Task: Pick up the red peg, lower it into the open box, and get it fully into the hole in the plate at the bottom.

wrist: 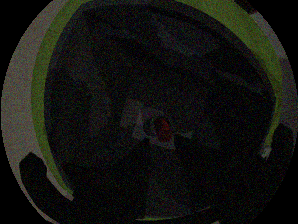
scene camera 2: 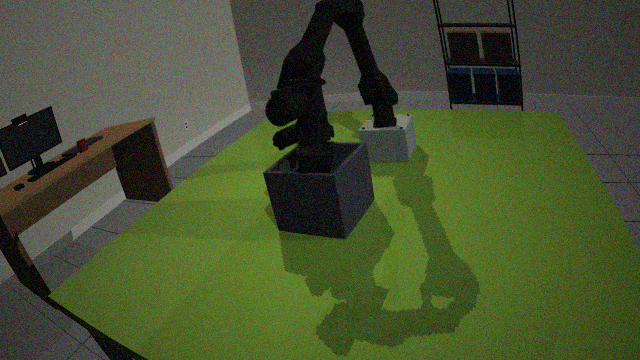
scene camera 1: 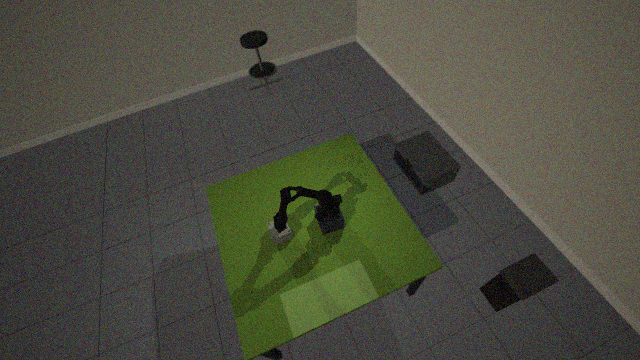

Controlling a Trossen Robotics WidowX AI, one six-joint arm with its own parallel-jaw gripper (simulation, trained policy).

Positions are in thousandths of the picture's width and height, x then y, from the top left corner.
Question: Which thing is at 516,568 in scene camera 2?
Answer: A dark box.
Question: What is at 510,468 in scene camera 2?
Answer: My gripper.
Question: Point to a dark box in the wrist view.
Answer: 300,337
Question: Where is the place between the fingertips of my gripper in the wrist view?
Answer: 545,627
